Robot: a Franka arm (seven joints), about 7 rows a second.
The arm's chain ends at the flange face. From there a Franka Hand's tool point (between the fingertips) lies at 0.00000 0.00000 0.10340 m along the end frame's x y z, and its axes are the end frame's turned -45 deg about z.
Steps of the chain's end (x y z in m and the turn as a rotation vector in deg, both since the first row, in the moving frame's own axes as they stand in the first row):
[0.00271, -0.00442, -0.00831, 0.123, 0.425, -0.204]
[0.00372, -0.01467, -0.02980, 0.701, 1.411, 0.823]
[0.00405, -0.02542, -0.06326, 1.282, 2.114, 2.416]
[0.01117, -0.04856, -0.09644, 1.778, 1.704, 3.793]
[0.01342, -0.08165, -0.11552, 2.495, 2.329, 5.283]
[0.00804, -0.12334, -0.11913, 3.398, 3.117, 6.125]
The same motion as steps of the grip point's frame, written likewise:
[0.00574, -0.00083, -0.00831, -0.214, 0.387, -0.204]
[0.01569, -0.00682, -0.02984, -0.502, 1.493, 0.823]
[0.02515, -0.01396, -0.06336, -0.588, 2.401, 2.416]
[0.04668, -0.02639, -0.09654, 0.052, 2.462, 3.793]
[0.07338, -0.04817, -0.11570, 0.117, 3.411, 5.283]
[0.10121, -0.08144, -0.11946, 0.199, 4.607, 6.125]

